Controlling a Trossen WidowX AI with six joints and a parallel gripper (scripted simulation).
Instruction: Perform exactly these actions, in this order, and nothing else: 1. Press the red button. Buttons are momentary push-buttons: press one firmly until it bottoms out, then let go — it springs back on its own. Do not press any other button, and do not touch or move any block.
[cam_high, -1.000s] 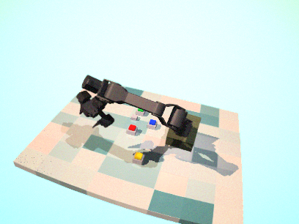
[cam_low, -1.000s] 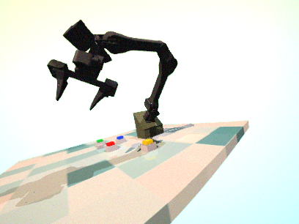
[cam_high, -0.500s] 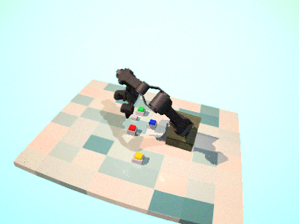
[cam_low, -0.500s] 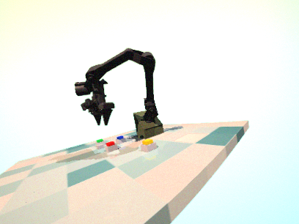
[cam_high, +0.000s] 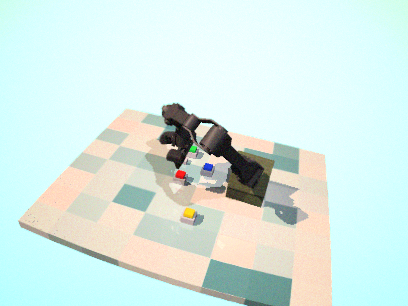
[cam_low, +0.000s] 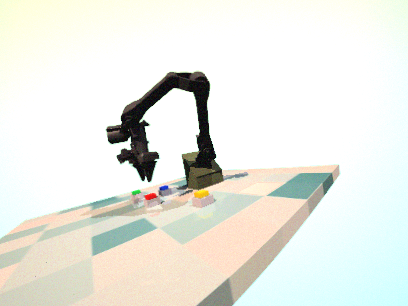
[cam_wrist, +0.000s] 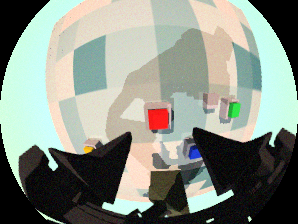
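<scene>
The red button lies 6 cm below my gripper tip. From my gripper tip the other things lie so: green button 3 cm ahead, 18 cm to the right, 6 cm below; then blue button 8 cm behind, 10 cm to the right, 6 cm below; then yellow button 12 cm behind, 18 cm to the left, 6 cm below.
</scene>
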